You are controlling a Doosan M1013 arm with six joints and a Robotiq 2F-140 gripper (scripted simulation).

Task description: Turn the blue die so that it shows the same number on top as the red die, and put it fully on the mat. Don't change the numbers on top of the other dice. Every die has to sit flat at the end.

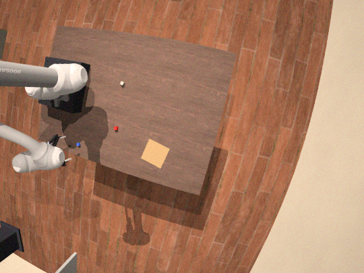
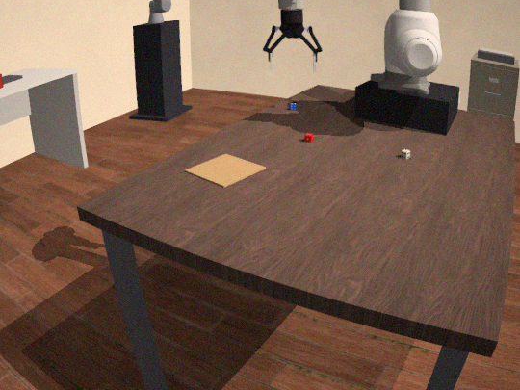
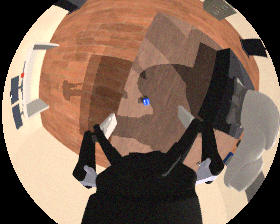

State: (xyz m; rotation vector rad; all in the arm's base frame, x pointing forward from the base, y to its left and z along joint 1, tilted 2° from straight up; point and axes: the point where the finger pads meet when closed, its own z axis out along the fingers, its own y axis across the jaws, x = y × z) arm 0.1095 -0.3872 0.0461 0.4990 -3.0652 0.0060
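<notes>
My hand is 140 mm above the blue die. Also, from my hand: white die: 430 mm to the left, 320 mm ahead, 140 mm below; tan mat: 570 mm ahead, 150 mm below, 20 mm to the left; red die: 300 mm ahead, 150 mm to the left, 140 mm below.
</notes>
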